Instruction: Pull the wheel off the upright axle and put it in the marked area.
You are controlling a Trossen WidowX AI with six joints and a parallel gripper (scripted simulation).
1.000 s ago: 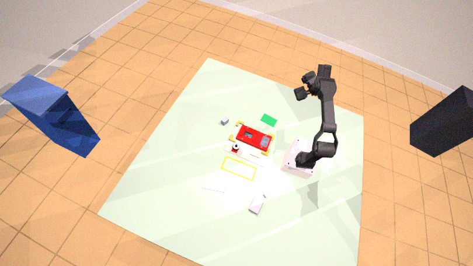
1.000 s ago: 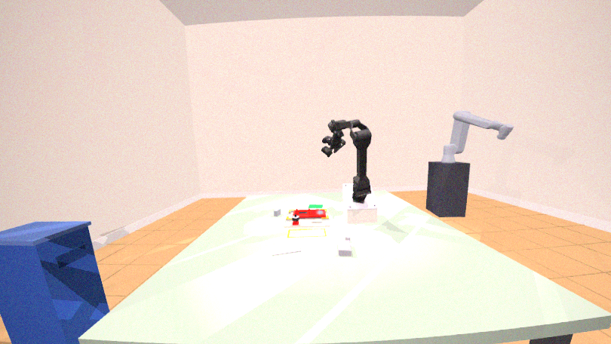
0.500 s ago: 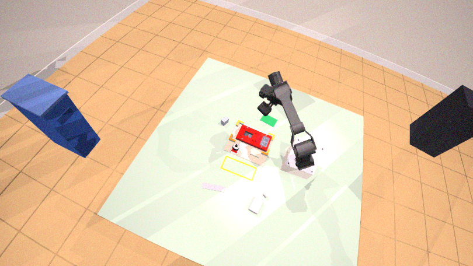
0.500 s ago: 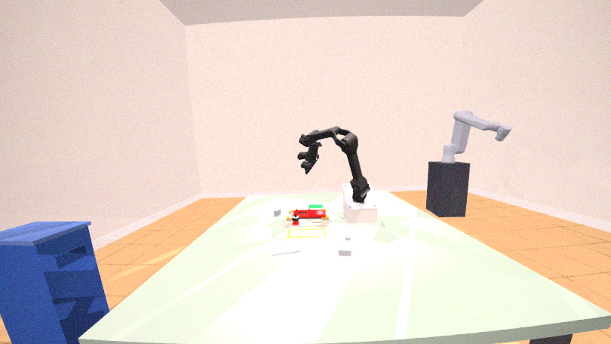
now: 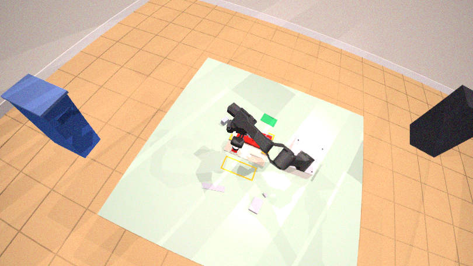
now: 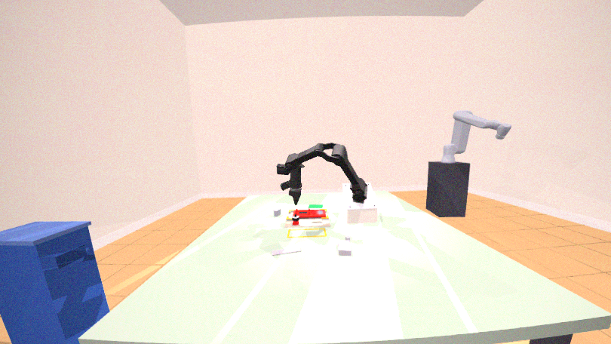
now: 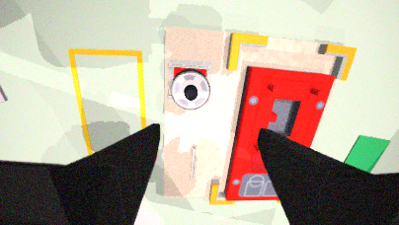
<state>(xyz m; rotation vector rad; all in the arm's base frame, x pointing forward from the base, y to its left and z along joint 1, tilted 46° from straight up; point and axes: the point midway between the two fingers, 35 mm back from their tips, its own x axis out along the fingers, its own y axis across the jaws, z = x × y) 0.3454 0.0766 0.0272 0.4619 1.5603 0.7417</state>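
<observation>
My gripper tip is 80 mm above the wheel, 10 mm to the right of it and 10 mm short of it. Also, from my gripper tip: grey cube 150 mm ahead, 120 mm to the right, 100 mm below; green block 310 mm to the right, 120 mm below, 80 mm behind.
</observation>
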